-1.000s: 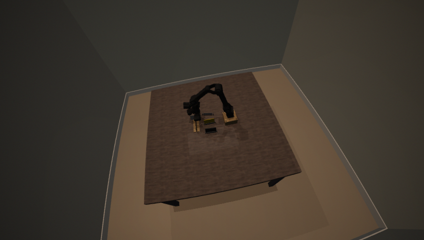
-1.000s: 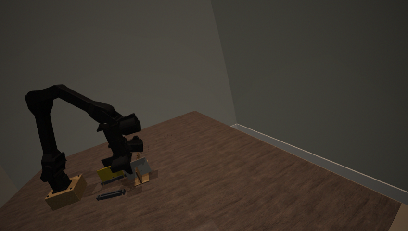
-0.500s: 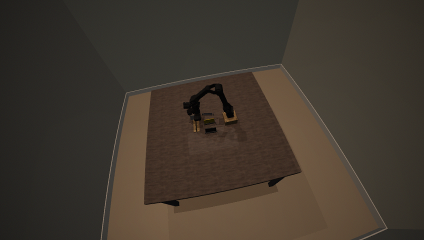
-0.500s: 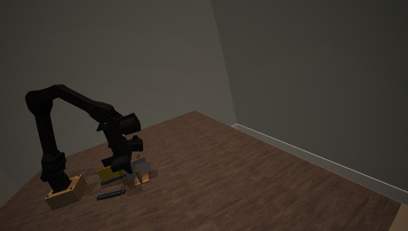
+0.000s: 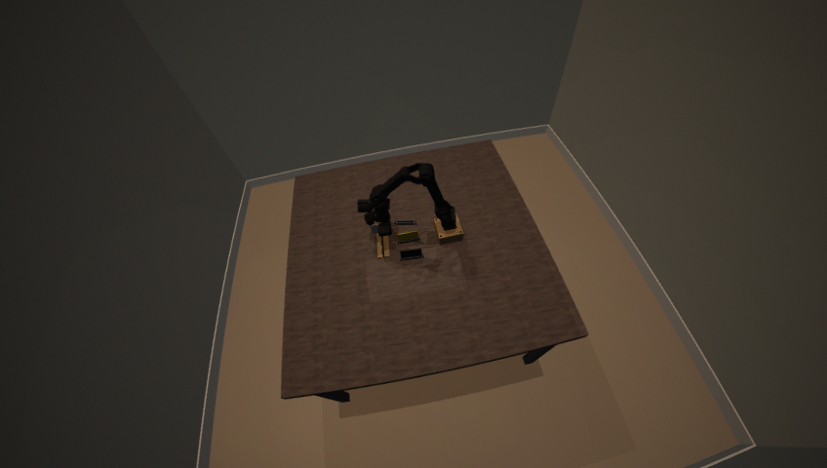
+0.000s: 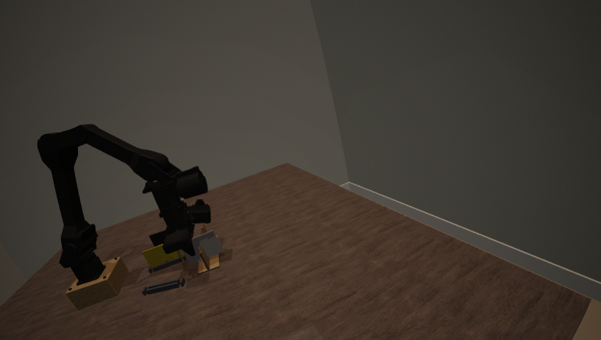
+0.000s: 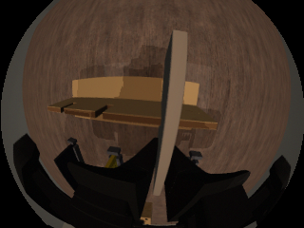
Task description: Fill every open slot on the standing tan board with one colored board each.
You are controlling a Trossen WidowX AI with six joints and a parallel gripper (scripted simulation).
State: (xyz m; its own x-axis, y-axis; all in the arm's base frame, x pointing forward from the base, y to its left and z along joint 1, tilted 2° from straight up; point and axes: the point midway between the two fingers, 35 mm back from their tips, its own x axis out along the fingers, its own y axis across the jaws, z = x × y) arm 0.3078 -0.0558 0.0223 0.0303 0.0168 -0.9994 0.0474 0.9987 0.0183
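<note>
Now: the tan board 3 cm ahead of my gripper tip, 5 cm to the left of it and 1 cm below it. Also, from my gripper tip: yellow board 10 cm behind, 7 cm to the left, 1 cm below; then dark board 10 cm behind, 17 cm to the left, 1 cm below.
</note>
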